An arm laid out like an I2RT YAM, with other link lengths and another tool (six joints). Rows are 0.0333 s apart.
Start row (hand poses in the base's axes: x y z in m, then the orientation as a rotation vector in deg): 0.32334, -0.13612, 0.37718, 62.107, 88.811, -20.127
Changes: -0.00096, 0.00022, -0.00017, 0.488, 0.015, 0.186; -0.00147, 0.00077, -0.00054, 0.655, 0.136, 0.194; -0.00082, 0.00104, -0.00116, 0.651, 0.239, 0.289; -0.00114, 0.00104, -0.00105, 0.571, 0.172, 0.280; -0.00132, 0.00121, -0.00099, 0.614, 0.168, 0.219; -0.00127, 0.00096, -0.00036, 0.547, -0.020, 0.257; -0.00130, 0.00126, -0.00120, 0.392, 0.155, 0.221; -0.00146, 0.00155, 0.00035, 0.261, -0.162, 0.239; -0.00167, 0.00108, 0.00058, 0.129, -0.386, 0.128; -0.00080, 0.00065, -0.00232, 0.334, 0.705, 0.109; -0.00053, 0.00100, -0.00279, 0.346, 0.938, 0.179; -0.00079, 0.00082, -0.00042, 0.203, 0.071, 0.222; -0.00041, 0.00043, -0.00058, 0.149, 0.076, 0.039; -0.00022, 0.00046, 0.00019, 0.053, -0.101, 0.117; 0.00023, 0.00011, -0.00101, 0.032, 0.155, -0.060; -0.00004, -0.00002, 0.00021, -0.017, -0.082, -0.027
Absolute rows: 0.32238, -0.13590, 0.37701, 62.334, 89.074, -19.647; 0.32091, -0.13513, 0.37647, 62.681, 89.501, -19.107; 0.32009, -0.13409, 0.37531, 62.945, 90.064, -18.565; 0.31895, -0.13305, 0.37426, 63.154, 90.537, -18.048; 0.31763, -0.13184, 0.37327, 63.445, 90.988, -17.534; 0.31636, -0.13088, 0.37291, 63.652, 91.270, -16.933; 0.31506, -0.12962, 0.37171, 63.771, 91.640, -16.578; 0.31360, -0.12807, 0.37206, 63.770, 91.699, -16.122; 0.31193, -0.12699, 0.37264, 63.755, 91.463, -15.708; 0.31113, -0.12634, 0.37032, 63.935, 92.241, -15.798; 0.31060, -0.12534, 0.36753, 64.069, 93.265, -15.972; 0.30981, -0.12452, 0.36711, 64.037, 93.504, -15.710; 0.30940, -0.12409, 0.36653, 64.119, 93.636, -15.613; 0.30918, -0.12363, 0.36672, 64.057, 93.624, -15.435; 0.30941, -0.12352, 0.36571, 64.136, 93.739, -15.541; 0.30937, -0.12354, 0.36592, 64.144, 93.648, -15.523
